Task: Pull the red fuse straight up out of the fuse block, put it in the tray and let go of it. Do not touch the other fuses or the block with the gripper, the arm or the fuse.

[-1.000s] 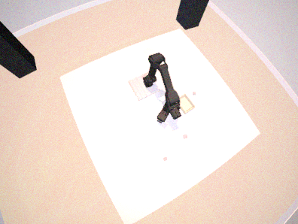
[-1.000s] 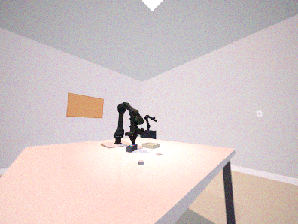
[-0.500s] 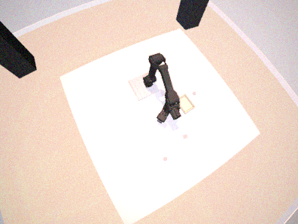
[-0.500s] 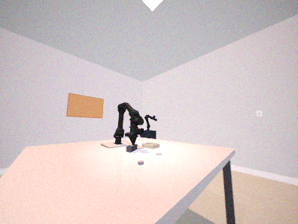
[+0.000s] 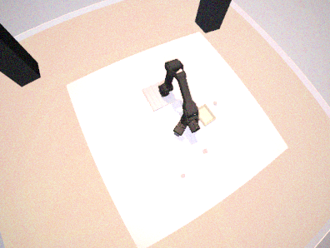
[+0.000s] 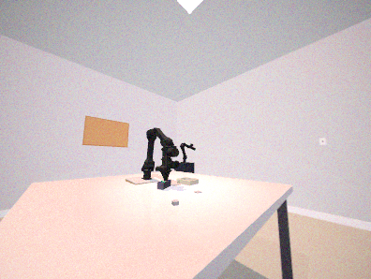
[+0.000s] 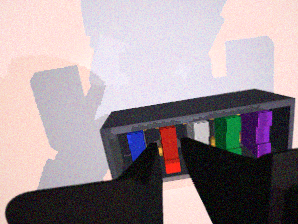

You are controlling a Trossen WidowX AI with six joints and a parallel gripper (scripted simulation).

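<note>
Right now my gripper tip is 1 cm above the red fuse. The rest, counted from my gripper tip: green fuse: 2 cm ahead, 3 cm to the right, 1 cm below; then white fuse: 1 cm ahead, 2 cm to the right, 1 cm below; then blue fuse: 1 cm behind, 2 cm to the left, 1 cm below.
</note>
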